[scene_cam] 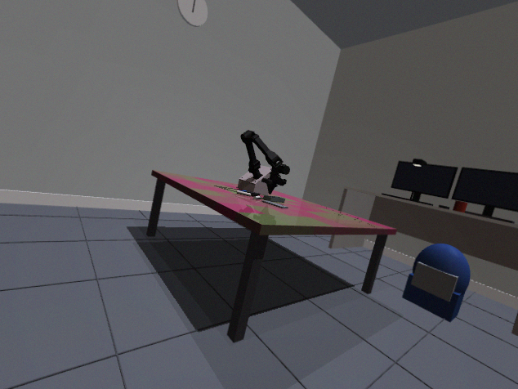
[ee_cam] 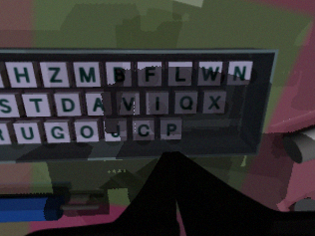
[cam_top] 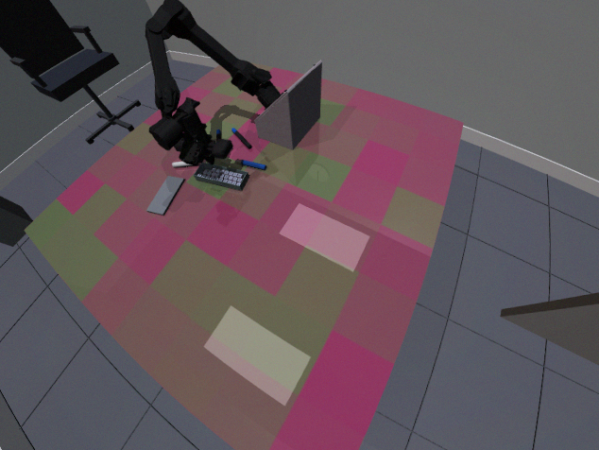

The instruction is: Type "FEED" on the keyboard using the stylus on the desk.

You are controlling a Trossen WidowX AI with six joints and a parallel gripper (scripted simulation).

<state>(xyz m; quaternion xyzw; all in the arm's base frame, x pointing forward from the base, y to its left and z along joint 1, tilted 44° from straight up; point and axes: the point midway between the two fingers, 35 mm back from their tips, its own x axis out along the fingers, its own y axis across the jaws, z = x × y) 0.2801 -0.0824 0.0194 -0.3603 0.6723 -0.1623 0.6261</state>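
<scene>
My gripper tip is now 80 mm past the blue stylus, 70 mm to the right of it and 30 mm above it. From my gripper tip the other things lie so: grey slab (170 mm ahead, 90 mm to the right, 40 mm below).
</scene>
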